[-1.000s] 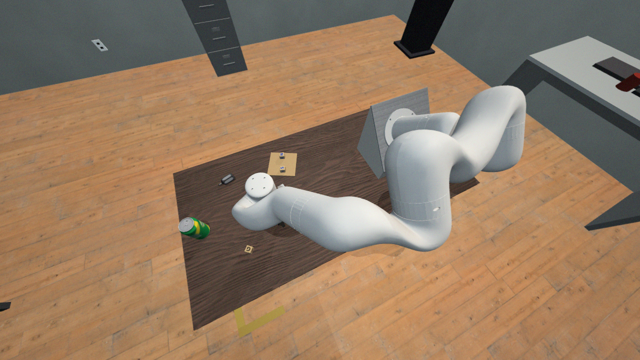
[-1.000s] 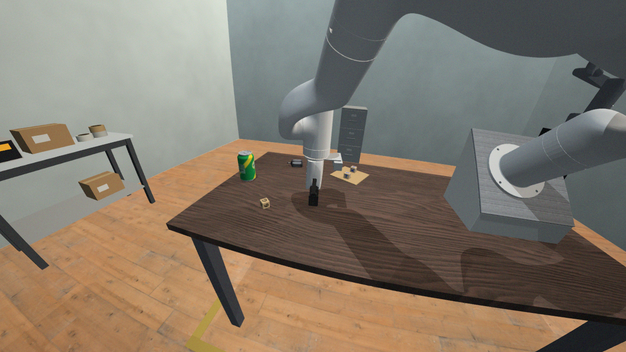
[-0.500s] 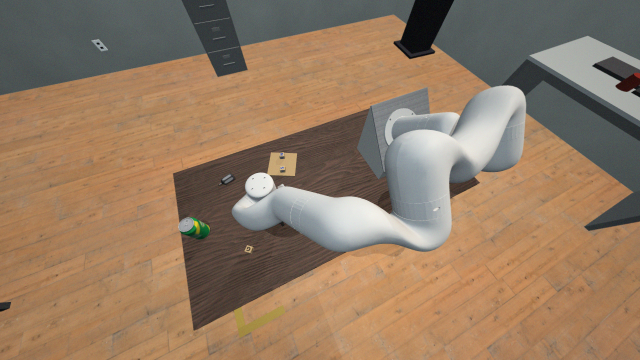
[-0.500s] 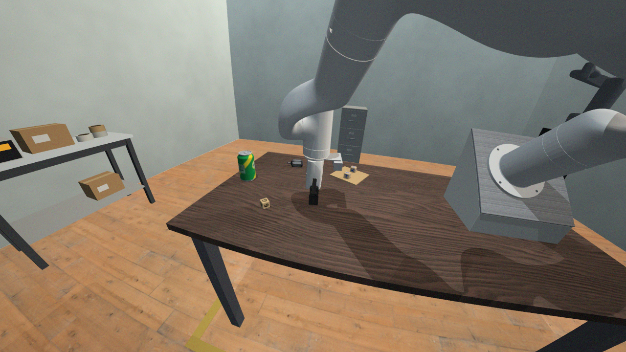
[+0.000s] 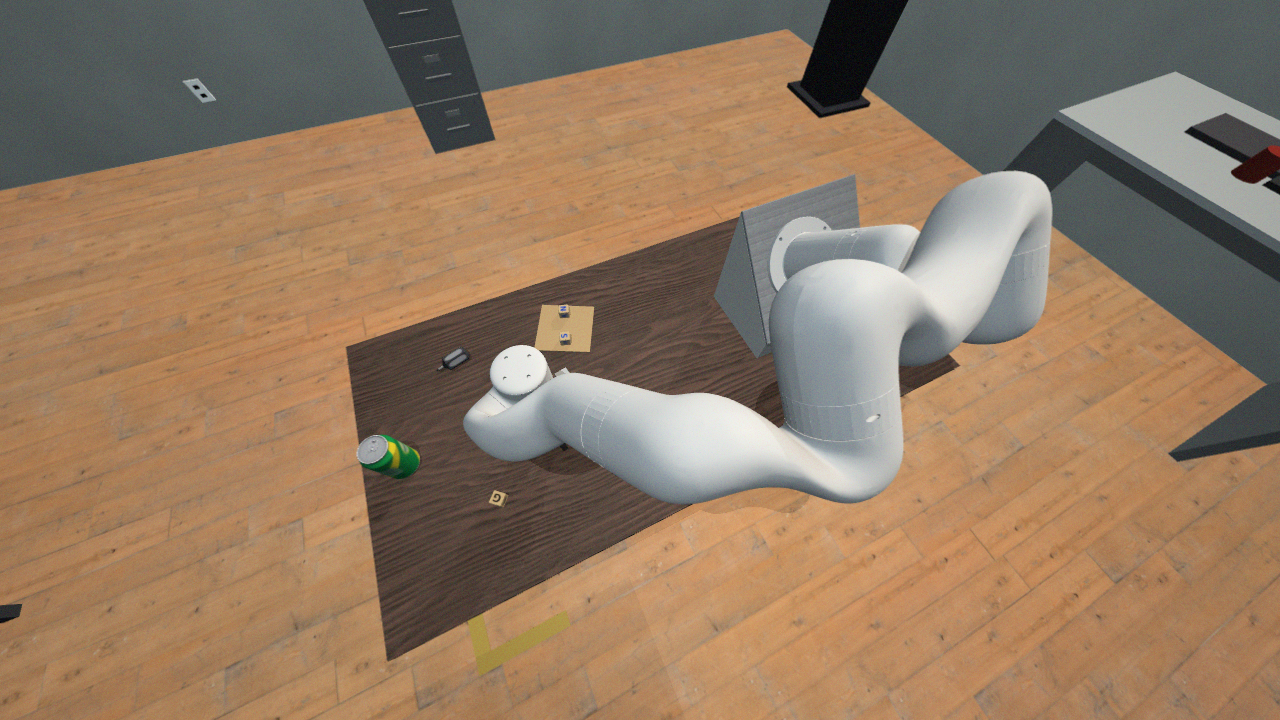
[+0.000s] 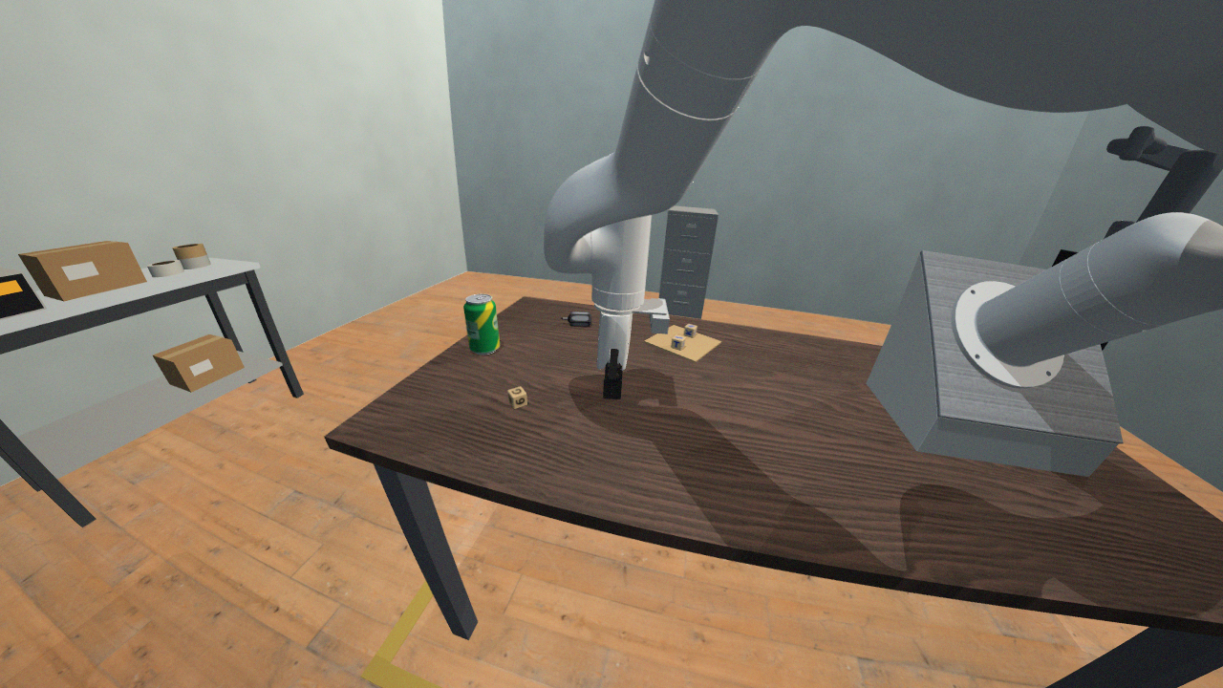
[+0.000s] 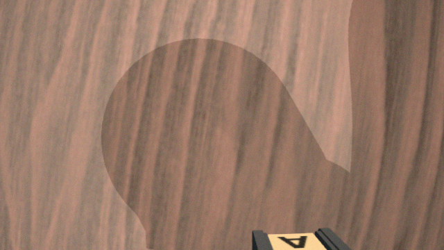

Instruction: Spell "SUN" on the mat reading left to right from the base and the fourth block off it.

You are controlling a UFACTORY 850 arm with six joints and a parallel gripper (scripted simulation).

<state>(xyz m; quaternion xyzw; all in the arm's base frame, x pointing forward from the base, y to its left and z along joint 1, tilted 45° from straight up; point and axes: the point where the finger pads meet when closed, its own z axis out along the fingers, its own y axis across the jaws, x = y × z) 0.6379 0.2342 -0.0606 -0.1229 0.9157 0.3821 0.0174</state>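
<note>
The u block is 1 cm below my hand. The rest, counted from my hand: s block: 23 cm to the right, 9 cm behind; tan mat: 27 cm to the right, 10 cm behind, 2 cm below; g block: 14 cm ahead, 9 cm to the left, 1 cm below.
</note>
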